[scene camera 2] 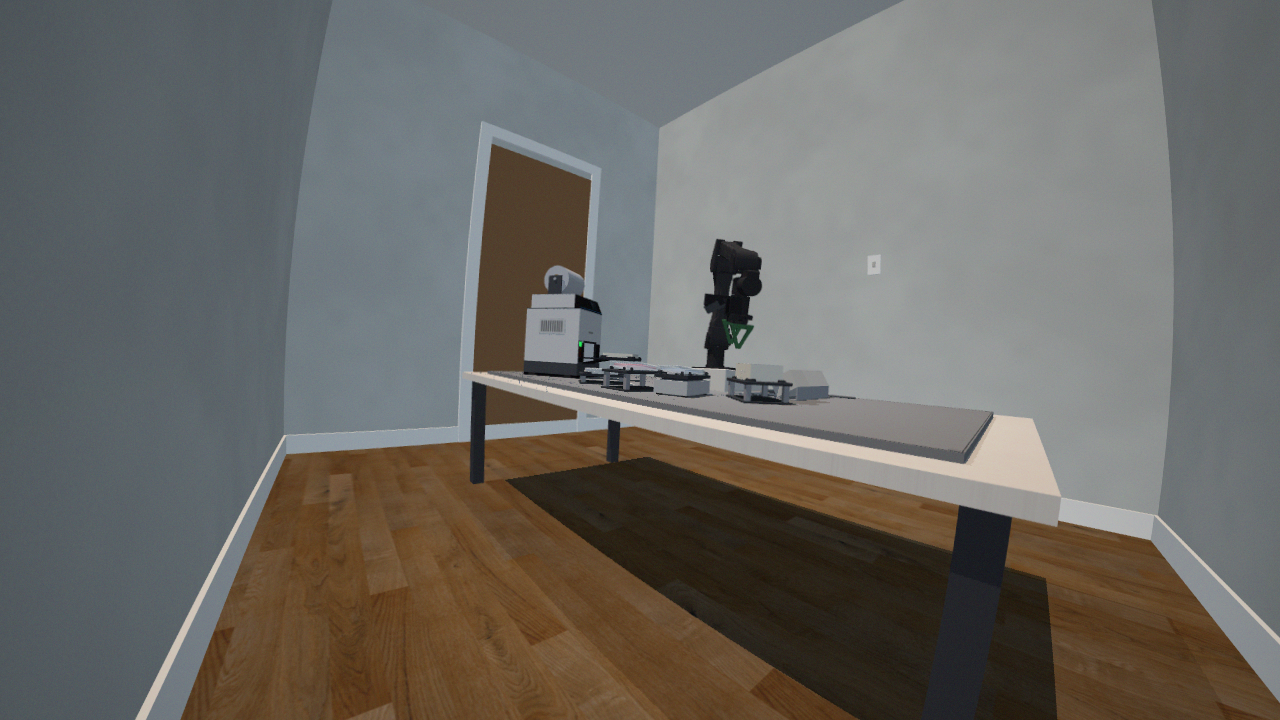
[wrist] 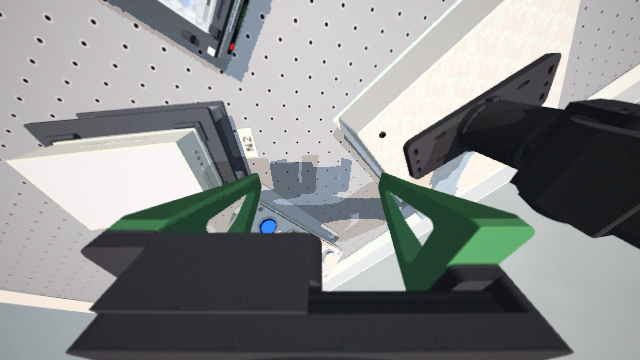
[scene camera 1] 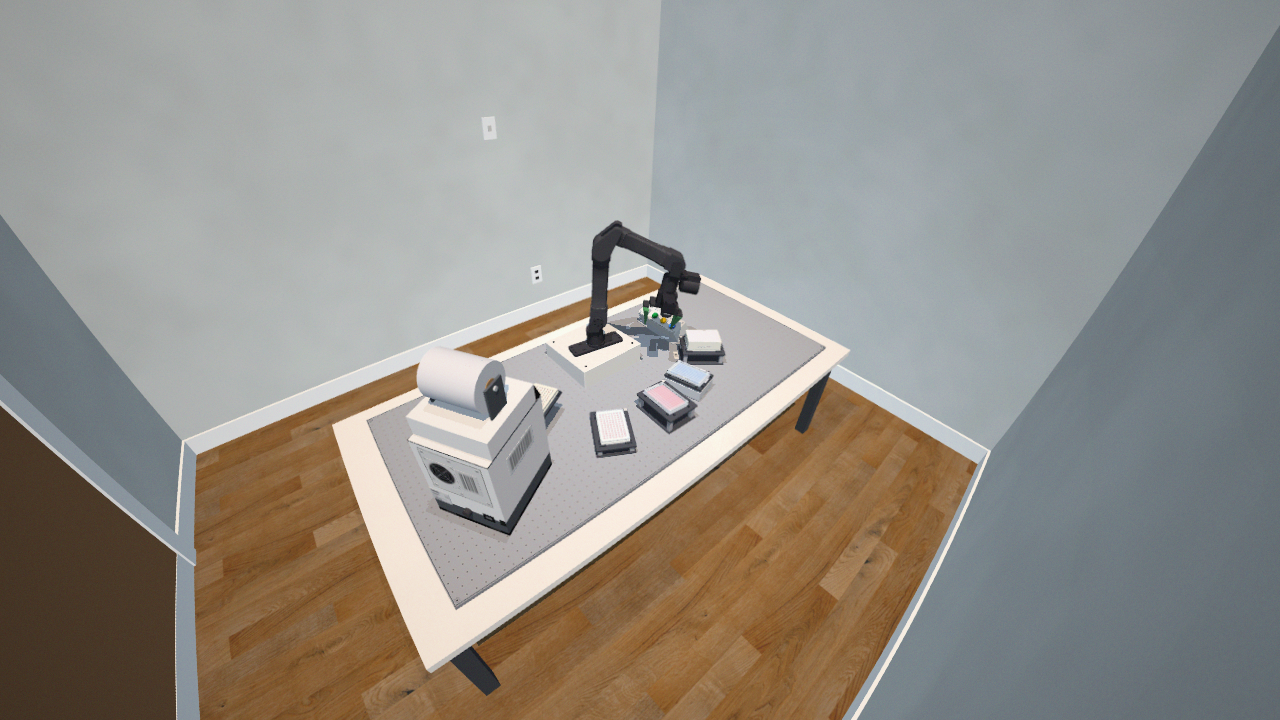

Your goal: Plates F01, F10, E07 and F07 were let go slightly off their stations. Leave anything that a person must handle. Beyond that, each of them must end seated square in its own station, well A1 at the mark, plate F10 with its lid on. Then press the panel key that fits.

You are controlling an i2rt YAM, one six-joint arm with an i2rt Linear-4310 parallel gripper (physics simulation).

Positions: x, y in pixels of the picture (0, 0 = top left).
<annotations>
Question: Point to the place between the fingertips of my gripper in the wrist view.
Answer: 319, 179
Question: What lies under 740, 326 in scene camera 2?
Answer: My gripper.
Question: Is my gripper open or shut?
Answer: Open.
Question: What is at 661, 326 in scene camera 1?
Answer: A button panel.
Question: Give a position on a white plate lid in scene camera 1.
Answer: At 612, 424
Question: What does my gripper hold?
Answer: Nothing.
</annotations>
